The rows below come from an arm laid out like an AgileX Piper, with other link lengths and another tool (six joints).
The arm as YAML. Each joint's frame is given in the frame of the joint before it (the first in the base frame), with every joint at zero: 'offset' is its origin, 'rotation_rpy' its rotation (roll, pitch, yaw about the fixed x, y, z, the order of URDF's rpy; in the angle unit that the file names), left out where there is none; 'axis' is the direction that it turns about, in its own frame. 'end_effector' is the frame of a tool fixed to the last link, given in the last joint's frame.
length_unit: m
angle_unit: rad
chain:
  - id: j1
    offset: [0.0, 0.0, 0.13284]
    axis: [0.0, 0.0, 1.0]
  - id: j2
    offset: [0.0, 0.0, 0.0]
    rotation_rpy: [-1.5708, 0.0, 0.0]
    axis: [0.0, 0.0, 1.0]
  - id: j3
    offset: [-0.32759, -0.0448, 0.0]
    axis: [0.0, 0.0, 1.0]
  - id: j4
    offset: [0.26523, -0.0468, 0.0]
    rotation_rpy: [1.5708, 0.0, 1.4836]
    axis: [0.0, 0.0, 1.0]
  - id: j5
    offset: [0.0, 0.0, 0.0]
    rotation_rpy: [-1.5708, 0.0, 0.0]
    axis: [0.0, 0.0, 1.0]
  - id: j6
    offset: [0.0, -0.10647, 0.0]
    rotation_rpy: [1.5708, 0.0, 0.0]
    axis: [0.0, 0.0, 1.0]
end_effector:
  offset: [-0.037, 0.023, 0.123]
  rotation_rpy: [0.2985, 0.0, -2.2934]
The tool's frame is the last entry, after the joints.
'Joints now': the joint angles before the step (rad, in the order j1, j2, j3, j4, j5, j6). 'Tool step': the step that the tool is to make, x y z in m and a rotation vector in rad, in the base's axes. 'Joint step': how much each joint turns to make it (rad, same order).
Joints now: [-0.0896, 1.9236, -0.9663, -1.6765, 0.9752, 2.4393]
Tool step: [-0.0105, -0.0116, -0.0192, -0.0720, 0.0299, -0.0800]
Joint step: [-0.0001, 0.0888, 0.0010, -0.0142, 0.1145, 0.0627]
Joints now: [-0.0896, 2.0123, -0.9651, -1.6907, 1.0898, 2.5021]
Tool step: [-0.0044, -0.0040, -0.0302, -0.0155, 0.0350, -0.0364]
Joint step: [0.0001, 0.0859, 0.0000, -0.0029, 0.0414, 0.0534]
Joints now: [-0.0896, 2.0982, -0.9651, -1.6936, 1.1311, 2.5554]
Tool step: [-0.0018, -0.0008, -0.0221, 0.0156, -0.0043, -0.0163]
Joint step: [0.0000, 0.0529, 0.0002, -0.0046, 0.0008, 0.0622]
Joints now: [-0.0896, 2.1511, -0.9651, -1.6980, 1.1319, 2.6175]
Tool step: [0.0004, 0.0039, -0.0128, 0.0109, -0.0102, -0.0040]
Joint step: [0.0106, 0.0311, -0.0002, -0.0007, 0.0010, 0.0446]
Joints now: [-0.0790, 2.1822, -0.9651, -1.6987, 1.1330, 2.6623]
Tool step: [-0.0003, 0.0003, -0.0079, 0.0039, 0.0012, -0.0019]
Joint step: [0.0008, 0.0193, -0.0001, -0.0043, 0.0000, 0.0198]
